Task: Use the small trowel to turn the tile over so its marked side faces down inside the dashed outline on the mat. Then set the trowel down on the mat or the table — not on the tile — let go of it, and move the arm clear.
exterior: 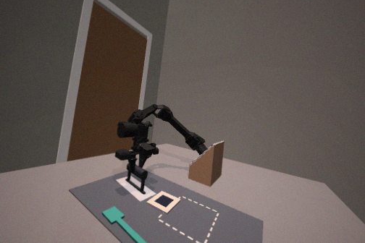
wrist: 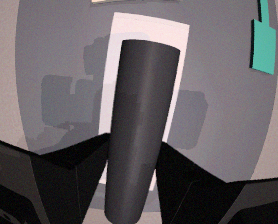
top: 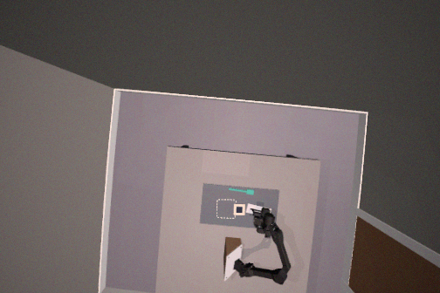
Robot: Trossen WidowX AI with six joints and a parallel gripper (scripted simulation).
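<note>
My gripper tip is now 16 cm to the right of the tile, 6 cm above it and 2 cm past it. From my gripper tip the other things lie so: grey mat (16 cm to the left, 8 cm below); teal trowel (16 cm to the left, 14 cm ahead, 6 cm below).
</note>
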